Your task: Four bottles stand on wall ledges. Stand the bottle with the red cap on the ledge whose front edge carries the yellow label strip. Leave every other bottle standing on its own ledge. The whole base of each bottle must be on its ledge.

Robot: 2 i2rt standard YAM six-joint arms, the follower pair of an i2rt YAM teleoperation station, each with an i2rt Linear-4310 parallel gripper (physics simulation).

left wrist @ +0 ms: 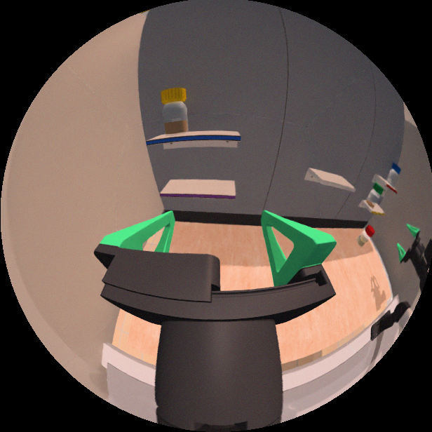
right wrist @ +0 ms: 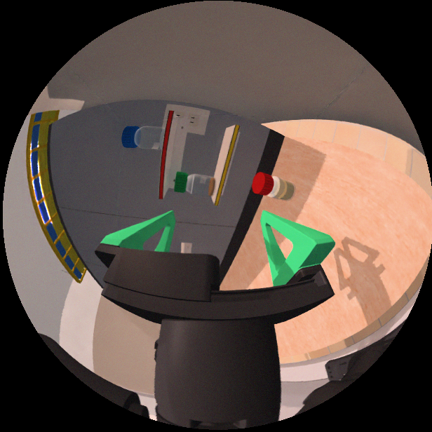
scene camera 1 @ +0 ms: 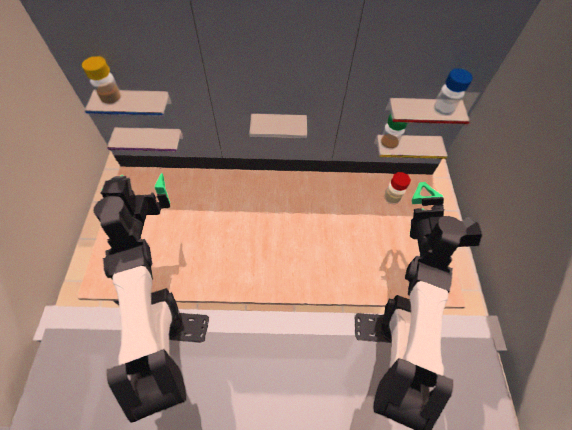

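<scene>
The red-capped bottle stands upright on the wooden board, below the yellow-strip ledge. The green-capped bottle stands toward that ledge's left end in scene camera 1. The blue-capped bottle stands on the red-strip ledge above. The yellow-capped bottle stands on the blue-strip ledge. My right gripper is open and empty, rolled sideways, just right of the red-capped bottle in scene camera 1. My left gripper is open and empty.
A bare purple-strip ledge is below the blue-strip one. Another bare ledge is mid-wall. The red-strip ledge overhangs the green-capped bottle. Side walls flank both arms.
</scene>
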